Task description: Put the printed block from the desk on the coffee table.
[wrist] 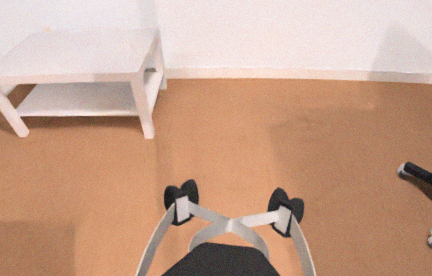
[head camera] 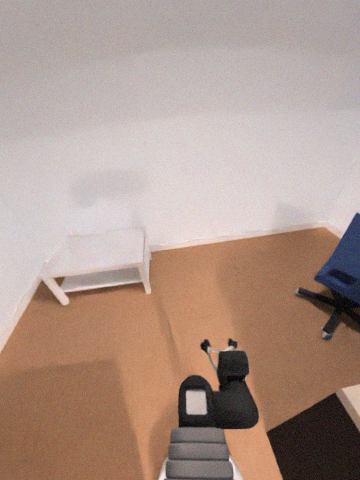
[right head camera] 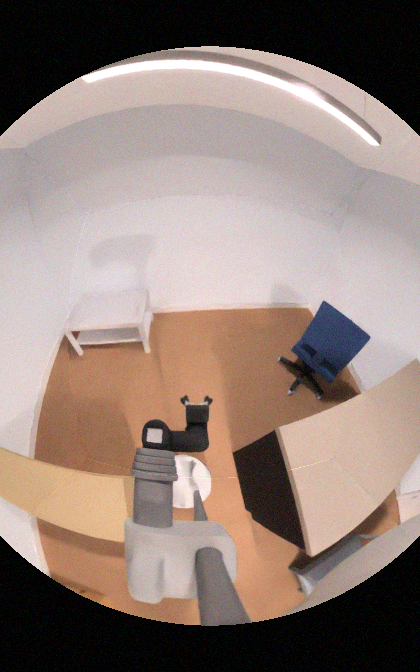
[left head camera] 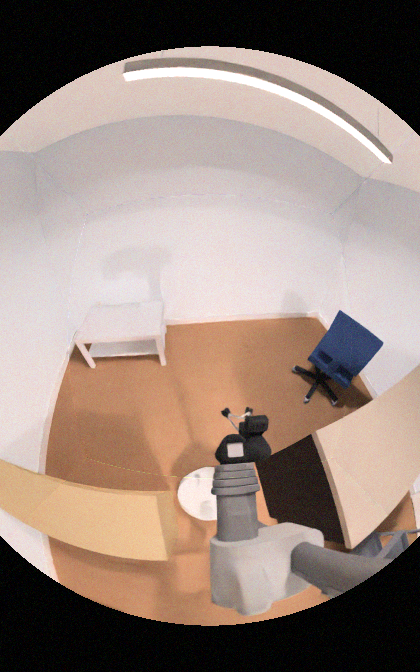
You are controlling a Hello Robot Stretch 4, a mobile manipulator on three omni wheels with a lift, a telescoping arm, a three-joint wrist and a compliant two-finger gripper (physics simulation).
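Places are measured from the robot's base along level axes (x right, y ahead, z up), in metres.
Pixels of known places: gripper, fingertip midpoint: (wrist: 233, 198) (head camera: 217, 342).
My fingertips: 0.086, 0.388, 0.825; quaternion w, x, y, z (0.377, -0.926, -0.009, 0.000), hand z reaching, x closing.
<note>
Behind a point stands the place of what it marks, as x, y, z.
The white coffee table (head camera: 105, 251) @(-0.813, 1.399, 0.423) (left head camera: 125, 321) (right head camera: 109, 308) (wrist: 82, 56) @(-0.797, 1.365, 0.423) stands against the far wall at the left, with a lower shelf under its top. A faint small spot shows at its back left edge in the wrist view; I cannot tell what it is. My gripper (head camera: 219, 345) @(0.085, 0.388, 0.825) (left head camera: 237, 413) (right head camera: 196, 400) (wrist: 233, 198) @(0.085, 0.388, 0.825) is open, with bare floor showing between its fingertips. It hangs over the floor, in front of the coffee table and to its right, well apart from it. The printed block and the desk do not show in these views.
A low light-wood shelf unit (left head camera: 107, 520) (right head camera: 75, 505) stands at the near left. A dark cabinet (head camera: 315, 440) @(0.405, 0.160, 0.570) (left head camera: 372, 450) (right head camera: 345, 450) with a light top stands at the right. A blue swivel chair (head camera: 344, 265) @(0.990, 0.927, 0.615) (left head camera: 350, 345) (right head camera: 336, 340) stands beyond it. A grey cart (right head camera: 332, 560) shows at the lower right.
</note>
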